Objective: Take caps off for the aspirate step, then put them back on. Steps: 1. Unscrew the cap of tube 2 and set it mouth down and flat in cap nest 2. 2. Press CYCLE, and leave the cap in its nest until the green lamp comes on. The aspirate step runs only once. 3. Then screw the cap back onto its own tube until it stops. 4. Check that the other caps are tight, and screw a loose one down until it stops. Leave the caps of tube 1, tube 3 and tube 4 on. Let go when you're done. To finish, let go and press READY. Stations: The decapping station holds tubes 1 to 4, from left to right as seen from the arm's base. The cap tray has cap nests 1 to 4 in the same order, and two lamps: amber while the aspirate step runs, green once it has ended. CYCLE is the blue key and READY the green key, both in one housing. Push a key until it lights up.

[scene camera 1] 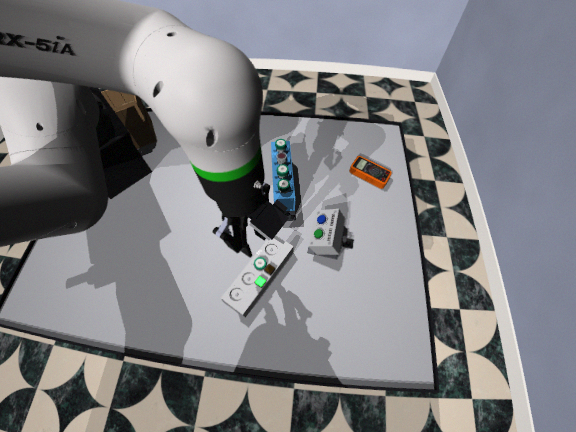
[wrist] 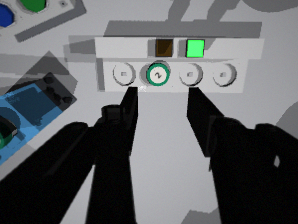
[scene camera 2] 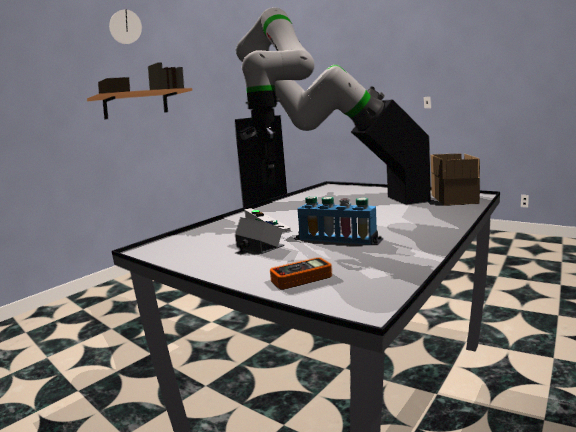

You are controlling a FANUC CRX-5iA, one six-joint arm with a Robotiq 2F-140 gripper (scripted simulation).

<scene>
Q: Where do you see a cardboard box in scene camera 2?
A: At 460, 184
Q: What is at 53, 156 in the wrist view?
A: My gripper.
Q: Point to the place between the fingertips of my gripper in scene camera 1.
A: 253, 244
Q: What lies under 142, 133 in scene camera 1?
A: A cardboard box.
</scene>
